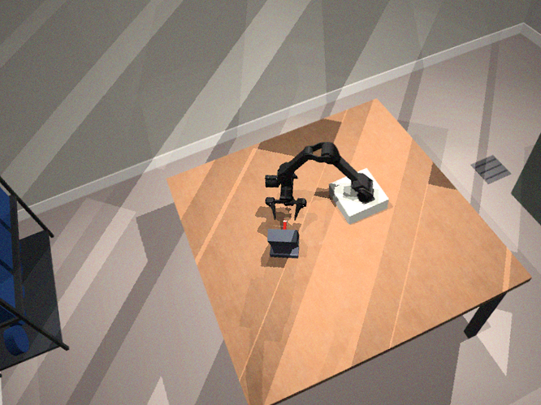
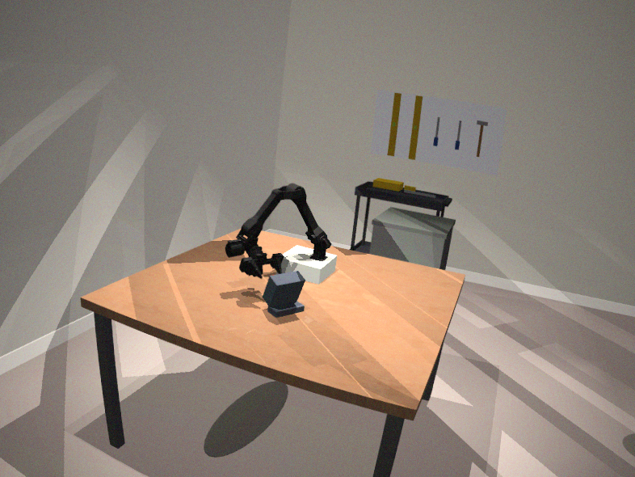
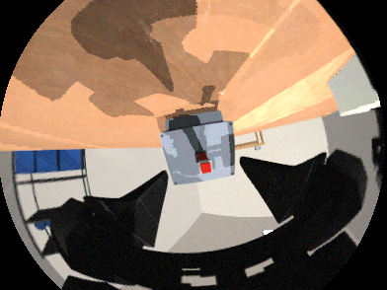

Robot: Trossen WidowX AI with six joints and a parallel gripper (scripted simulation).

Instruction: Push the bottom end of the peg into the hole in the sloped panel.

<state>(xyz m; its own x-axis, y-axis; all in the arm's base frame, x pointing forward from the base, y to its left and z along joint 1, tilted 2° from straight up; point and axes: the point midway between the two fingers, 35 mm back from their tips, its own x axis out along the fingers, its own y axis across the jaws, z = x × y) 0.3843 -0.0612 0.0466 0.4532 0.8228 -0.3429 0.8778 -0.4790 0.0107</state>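
Right now my gripper tip is 10 mm short of the red peg and 20 mm to the right of it. The rest, counted from my gripper tip: sloped panel: 40 mm ahead, 70 mm to the left, 20 mm below.
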